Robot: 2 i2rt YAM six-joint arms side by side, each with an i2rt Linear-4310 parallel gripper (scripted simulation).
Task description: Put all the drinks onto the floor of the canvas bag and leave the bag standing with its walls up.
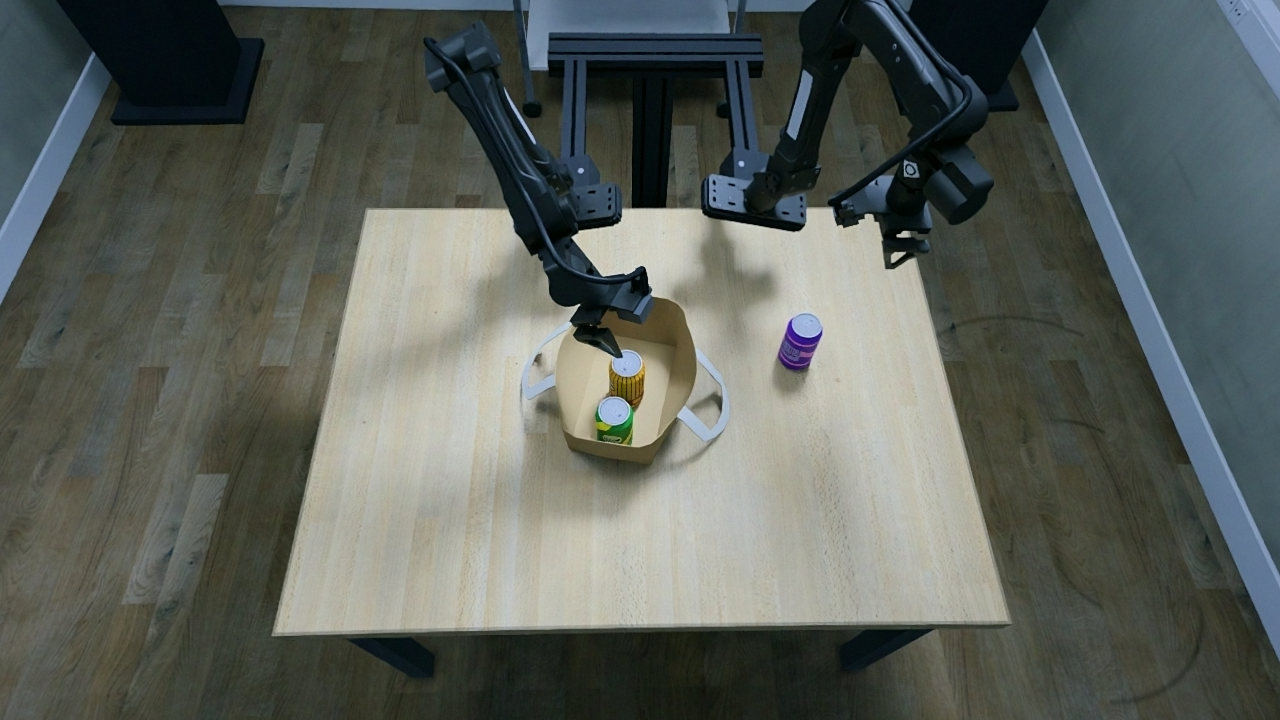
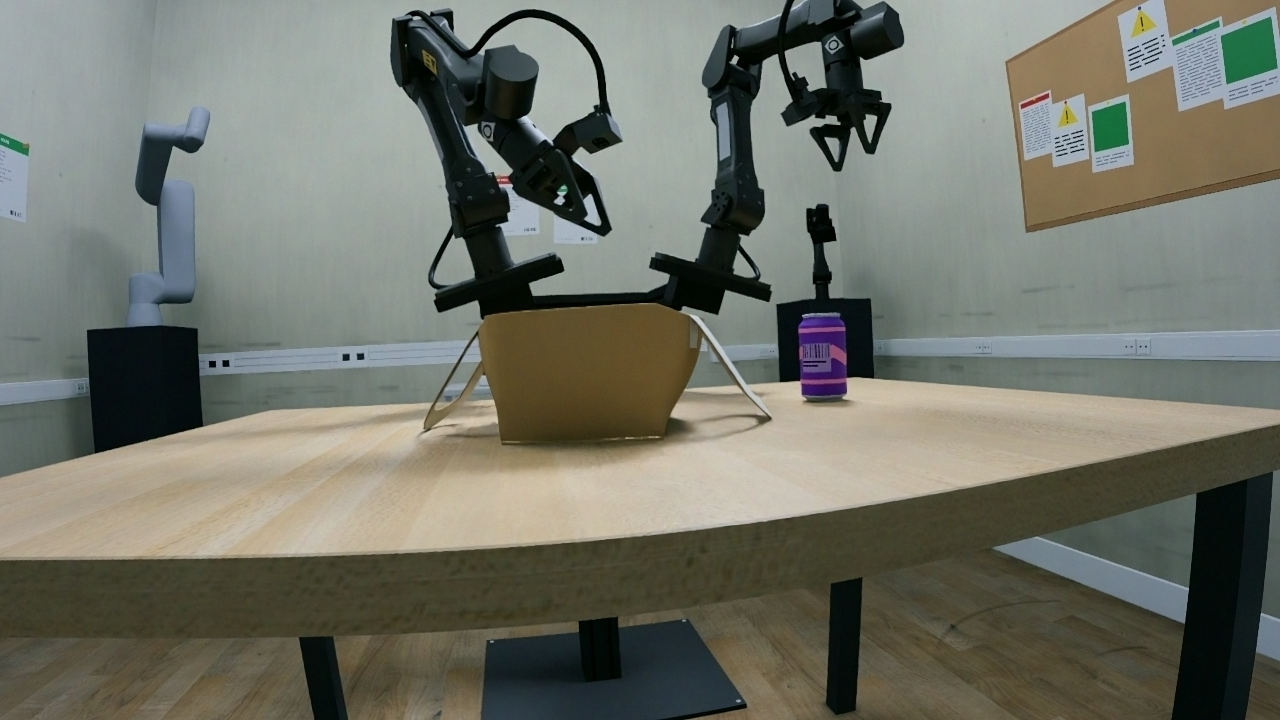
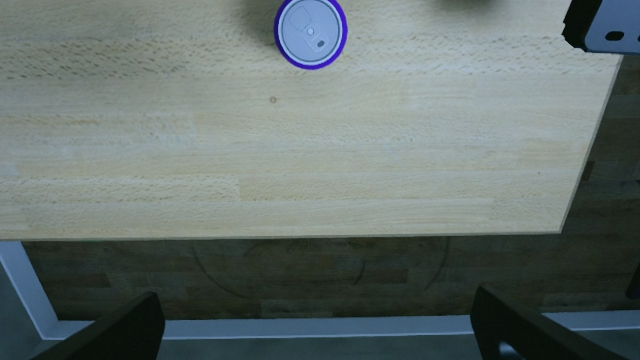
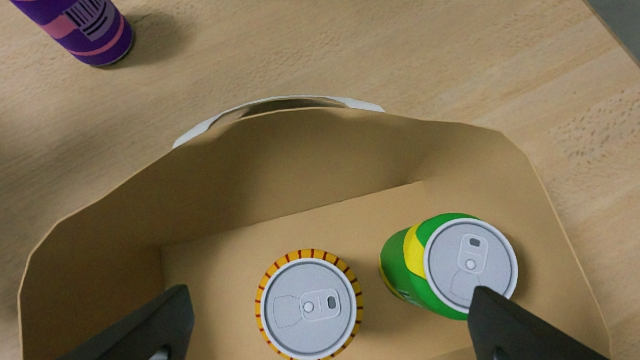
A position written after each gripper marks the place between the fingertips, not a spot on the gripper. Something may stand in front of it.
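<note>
Left gripper [image 2: 853,163], [image 1: 883,244], [image 3: 318,304]. Right gripper [image 2: 596,226]. Purple can [image 2: 822,342], [image 1: 802,336]. Canvas bag [image 2: 617,371], [image 1: 666,324], [image 4: 100,263]. Striped can [image 1: 626,375]. Image 2 misses the striped can, hidden by the canvas bag. In image 3, striped can out of frame.
</note>
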